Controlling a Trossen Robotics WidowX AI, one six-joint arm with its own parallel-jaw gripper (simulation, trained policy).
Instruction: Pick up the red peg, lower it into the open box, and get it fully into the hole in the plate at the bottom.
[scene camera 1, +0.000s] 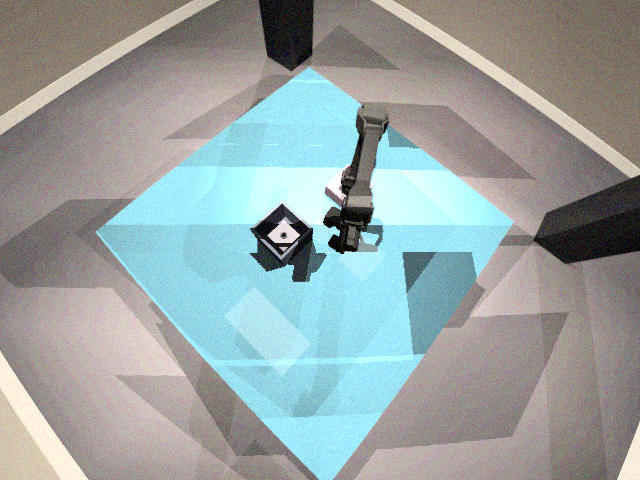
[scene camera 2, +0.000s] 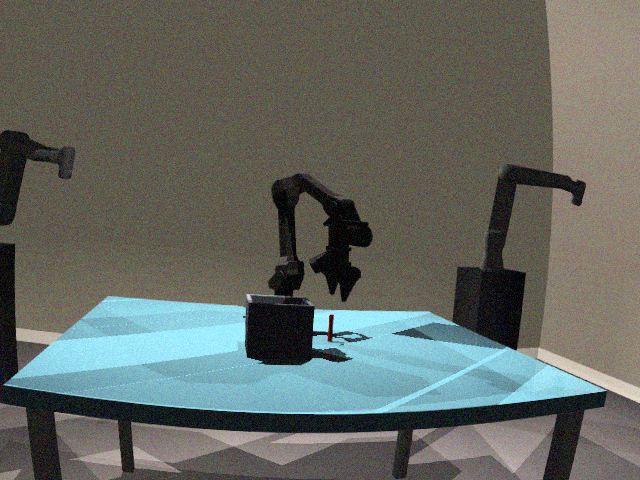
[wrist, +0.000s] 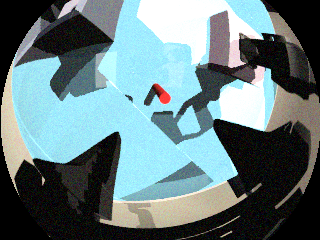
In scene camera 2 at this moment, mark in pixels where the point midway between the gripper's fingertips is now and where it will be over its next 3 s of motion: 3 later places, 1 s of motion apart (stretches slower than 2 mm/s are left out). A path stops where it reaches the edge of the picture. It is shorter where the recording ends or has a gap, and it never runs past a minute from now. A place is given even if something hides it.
The gripper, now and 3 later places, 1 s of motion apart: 337, 298; 329, 327; 339, 322; 332, 283
